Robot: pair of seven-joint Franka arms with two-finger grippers.
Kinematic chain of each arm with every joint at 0, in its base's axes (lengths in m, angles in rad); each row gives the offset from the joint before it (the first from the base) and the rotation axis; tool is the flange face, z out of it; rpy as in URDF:
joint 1: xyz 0 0 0.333 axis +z
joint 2: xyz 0 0 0 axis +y
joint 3: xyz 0 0 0.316 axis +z
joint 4: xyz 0.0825 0 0 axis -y
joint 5: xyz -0.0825 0 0.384 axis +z
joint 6: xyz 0 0 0 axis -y
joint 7: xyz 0.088 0 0 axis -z
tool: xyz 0 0 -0.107 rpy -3.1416 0 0
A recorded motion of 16 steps. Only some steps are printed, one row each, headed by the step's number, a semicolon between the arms.
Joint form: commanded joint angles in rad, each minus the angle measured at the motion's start. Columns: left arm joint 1, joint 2, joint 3, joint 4, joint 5, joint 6, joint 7; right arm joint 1, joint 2, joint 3, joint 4, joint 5, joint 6, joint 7.
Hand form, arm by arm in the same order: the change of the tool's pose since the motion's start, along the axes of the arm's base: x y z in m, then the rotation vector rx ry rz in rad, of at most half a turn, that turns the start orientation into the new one. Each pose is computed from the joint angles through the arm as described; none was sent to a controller.
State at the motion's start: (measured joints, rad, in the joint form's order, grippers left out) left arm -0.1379 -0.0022 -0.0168 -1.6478 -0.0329 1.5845 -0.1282; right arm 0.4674 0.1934 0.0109 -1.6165 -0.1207 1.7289 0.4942
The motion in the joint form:
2: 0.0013 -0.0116 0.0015 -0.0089 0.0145 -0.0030 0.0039; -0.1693 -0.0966 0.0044 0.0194 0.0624 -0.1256 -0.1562
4: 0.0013 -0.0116 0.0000 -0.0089 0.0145 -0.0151 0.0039; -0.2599 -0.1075 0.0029 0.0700 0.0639 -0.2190 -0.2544
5: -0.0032 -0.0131 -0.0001 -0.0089 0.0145 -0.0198 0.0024; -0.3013 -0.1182 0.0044 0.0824 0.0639 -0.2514 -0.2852
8: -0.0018 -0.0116 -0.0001 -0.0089 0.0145 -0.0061 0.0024; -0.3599 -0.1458 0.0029 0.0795 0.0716 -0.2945 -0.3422
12: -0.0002 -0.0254 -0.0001 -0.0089 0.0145 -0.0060 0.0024; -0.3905 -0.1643 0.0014 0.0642 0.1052 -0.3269 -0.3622
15: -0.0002 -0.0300 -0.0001 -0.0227 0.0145 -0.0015 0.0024; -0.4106 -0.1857 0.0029 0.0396 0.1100 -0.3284 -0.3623
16: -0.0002 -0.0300 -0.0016 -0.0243 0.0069 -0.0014 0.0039; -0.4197 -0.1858 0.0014 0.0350 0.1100 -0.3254 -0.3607
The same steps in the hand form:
2: -0.0033 0.0036 0.0019 0.0143 -0.0020 -0.0022; 0.0055 -0.0989 0.0566 0.0574 0.0486 -0.0318
4: -0.0048 0.0029 0.0009 0.0161 0.0099 -0.0040; 0.0095 -0.1531 0.0794 0.0577 0.0875 -0.0330
5: -0.0061 0.0006 0.0014 0.0167 0.0131 -0.0072; 0.0080 -0.1767 0.0888 0.0595 0.0987 -0.0444
8: -0.0041 0.0011 0.0017 0.0148 0.0011 -0.0055; 0.0002 -0.2111 0.0998 0.0711 0.1221 -0.0507
12: -0.0075 0.0024 0.0092 0.0129 -0.0127 -0.0038; -0.0080 -0.2256 0.1006 0.1043 0.1559 -0.0637
15: -0.0090 0.0027 0.0056 0.0137 -0.0081 -0.0038; -0.0143 -0.2356 0.1009 0.1097 0.1601 -0.0822
16: -0.0093 0.0011 0.0049 0.0064 -0.0055 -0.0062; -0.0138 -0.2412 0.0991 0.1103 0.1609 -0.0944

